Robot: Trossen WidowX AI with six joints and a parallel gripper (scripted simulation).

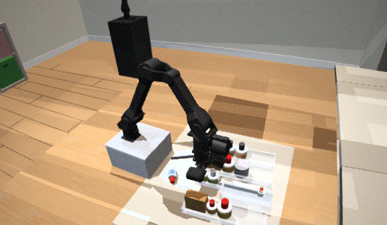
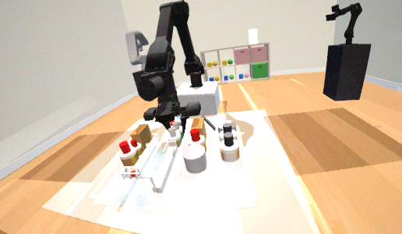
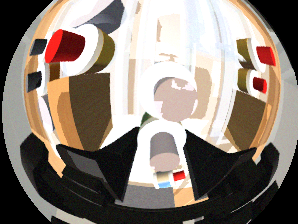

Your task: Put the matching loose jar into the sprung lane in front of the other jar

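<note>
My gripper tip is now 12 cm past the thin black bar, 9 cm to the right of it and 2 cm above it. The rest, counted from my gripper tip: clear sprung lane 16 cm ahead, 1 cm to the right, 1 cm below; red mark 23 cm ahead, 4 cm above, 1 cm to the right.
</note>
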